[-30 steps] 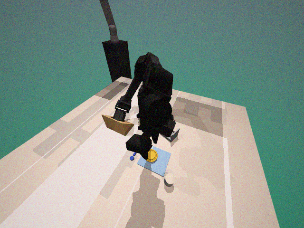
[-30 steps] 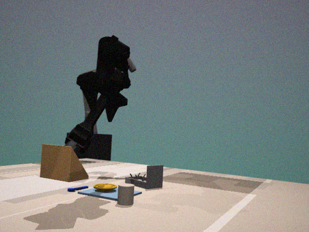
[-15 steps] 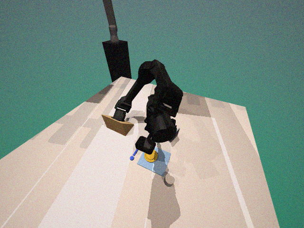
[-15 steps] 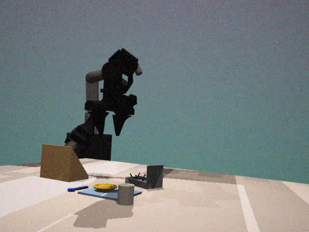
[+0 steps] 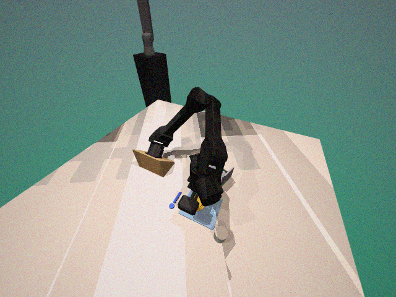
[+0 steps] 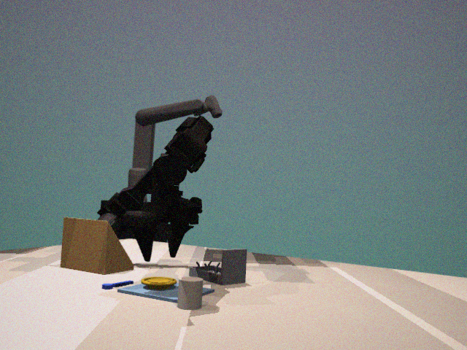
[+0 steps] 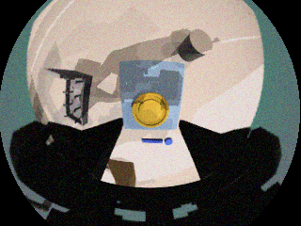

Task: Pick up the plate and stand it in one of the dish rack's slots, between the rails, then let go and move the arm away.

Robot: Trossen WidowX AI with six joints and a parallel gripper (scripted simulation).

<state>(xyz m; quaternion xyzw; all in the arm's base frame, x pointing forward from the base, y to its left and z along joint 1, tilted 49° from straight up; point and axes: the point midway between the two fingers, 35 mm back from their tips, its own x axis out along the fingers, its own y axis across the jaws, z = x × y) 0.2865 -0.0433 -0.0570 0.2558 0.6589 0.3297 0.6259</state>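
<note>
My gripper tip is now 5 cm above the yellow plate. Also, from my gripper tip: light blue mat: 6 cm below, 2 cm ahead; blue spoon: 9 cm behind, 6 cm below, 4 cm to the right; cup: 13 cm ahead, 6 cm to the right, 4 cm below.
</note>
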